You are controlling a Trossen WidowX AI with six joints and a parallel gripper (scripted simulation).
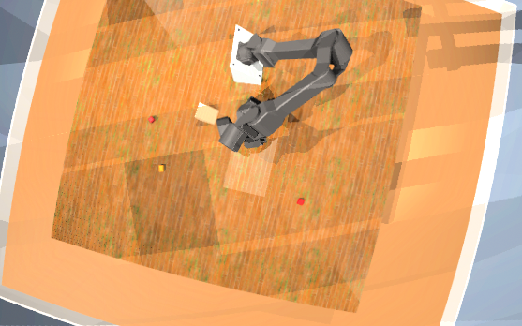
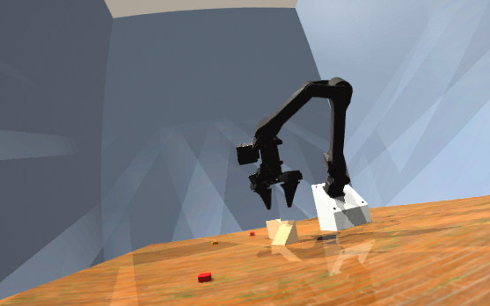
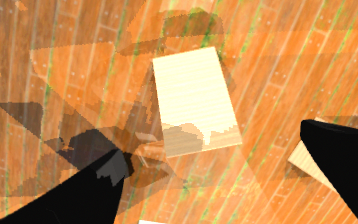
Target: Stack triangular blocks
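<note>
Right now my gripper tip is 9 cm above the wooden triangular block and 1 cm past it. From my gripper tip the other things lie so: yellow cube 31 cm to the right, 19 cm ahead, 10 cm below.
</note>
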